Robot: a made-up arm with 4 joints.
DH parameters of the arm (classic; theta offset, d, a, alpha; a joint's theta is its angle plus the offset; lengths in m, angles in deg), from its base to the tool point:
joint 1: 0 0.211 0.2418 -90
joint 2: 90 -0.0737 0.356 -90
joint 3: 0 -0.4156 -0.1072 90
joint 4: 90 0.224 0.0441 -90
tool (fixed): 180 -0.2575 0 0
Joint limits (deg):
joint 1: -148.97..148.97
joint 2: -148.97..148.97
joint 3: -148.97..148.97
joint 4: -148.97..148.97
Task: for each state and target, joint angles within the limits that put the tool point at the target. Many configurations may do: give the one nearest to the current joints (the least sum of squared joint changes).
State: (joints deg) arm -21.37 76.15 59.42 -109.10
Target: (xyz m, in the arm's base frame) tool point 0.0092 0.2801 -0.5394
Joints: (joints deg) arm 18.23 65.54 64.41 -137.22
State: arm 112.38 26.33 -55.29 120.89
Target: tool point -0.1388 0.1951 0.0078
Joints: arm 115.35 51.16 -35.44 82.07
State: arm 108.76 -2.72 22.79 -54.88
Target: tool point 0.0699 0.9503 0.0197
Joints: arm 76.26 -21.09 -5.10 -49.37
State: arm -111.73 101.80 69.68 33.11
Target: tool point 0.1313 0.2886 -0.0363
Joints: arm -115.90 85.78 61.22 43.82
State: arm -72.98 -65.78 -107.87 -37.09
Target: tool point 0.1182 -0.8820 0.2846
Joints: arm -73.45 -18.87 -118.02 -63.70
